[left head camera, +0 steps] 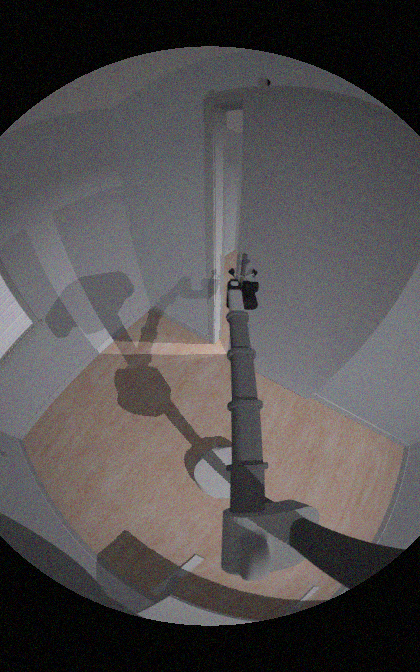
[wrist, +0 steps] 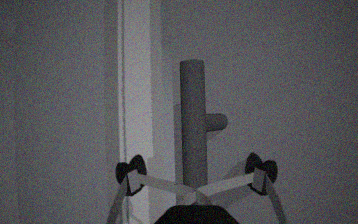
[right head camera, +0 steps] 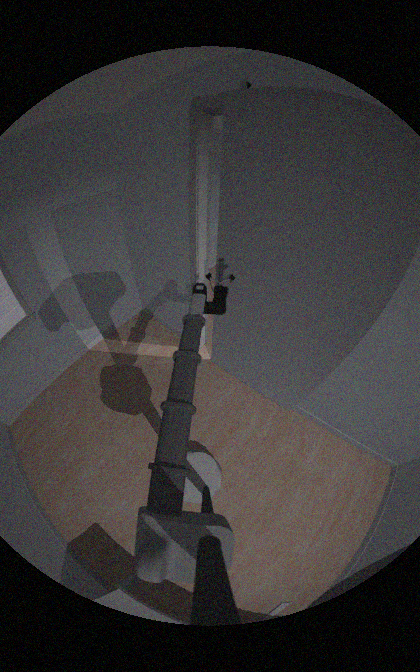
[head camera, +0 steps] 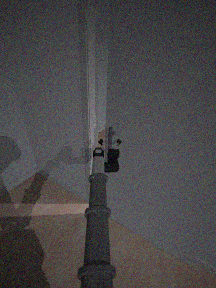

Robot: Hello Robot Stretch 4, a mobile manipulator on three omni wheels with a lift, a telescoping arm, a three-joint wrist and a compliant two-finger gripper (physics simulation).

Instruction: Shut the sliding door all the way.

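Seen in the pictures: robot's base, origin of the base link: [left head camera: 222, 470] [right head camera: 193, 475].
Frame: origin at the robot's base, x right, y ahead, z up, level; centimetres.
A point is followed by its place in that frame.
The grey sliding door [head camera: 165, 125] @(z 119.0, x 39.1, y 86.9 cm) [left head camera: 320, 225] @(z 136.6, x 39.3, y 86.7 cm) [right head camera: 300, 225] @(z 138.5, x 40.2, y 86.1 cm) [wrist: 300, 90] @(z 107.4, x 18.9, y 100.5 cm) fills the right side of the views. A narrow opening stands between its left edge and the pale door jamb [left head camera: 218, 225] @(z 118.4, x -5.6, y 128.6 cm) [right head camera: 201, 215] @(z 128.7, x -5.8, y 128.4 cm) [wrist: 136, 90] @(z 111.5, x -5.9, y 128.2 cm). The upright grey bar handle [wrist: 194, 115] @(z 105.2, x 8.2, y 99.6 cm) is mounted on the door near that edge. My gripper [head camera: 110, 142] @(z 99.3, x 8.0, y 102.9 cm) [left head camera: 243, 272] @(z 99.3, x 8.0, y 102.9 cm) [right head camera: 220, 277] @(z 99.3, x 8.0, y 102.9 cm) [wrist: 194, 167] @(z 99.3, x 8.0, y 102.9 cm) is open, with one fingertip on each side of the handle in the wrist view. The handle's lower part runs down between the fingers. Whether either finger touches it cannot be told.
A wall [left head camera: 170, 225] @(z 114.3, x -41.5, y 148.0 cm) [right head camera: 160, 220] @(z 122.0, x -38.8, y 146.1 cm) lies left of the opening, with my arm's shadow on it. The wood floor [left head camera: 320, 450] @(z -2.6, x 88.1, y 6.7 cm) [right head camera: 300, 450] @(z -2.7, x 90.3, y 20.1 cm) spreads below. A round white disc [left head camera: 215, 472] @(z 18.7, x -5.4, y 0.0 cm) [right head camera: 205, 475] @(z 18.7, x 9.1, y 2.0 cm) lies on the floor beside my arm. A side wall stands at the right.
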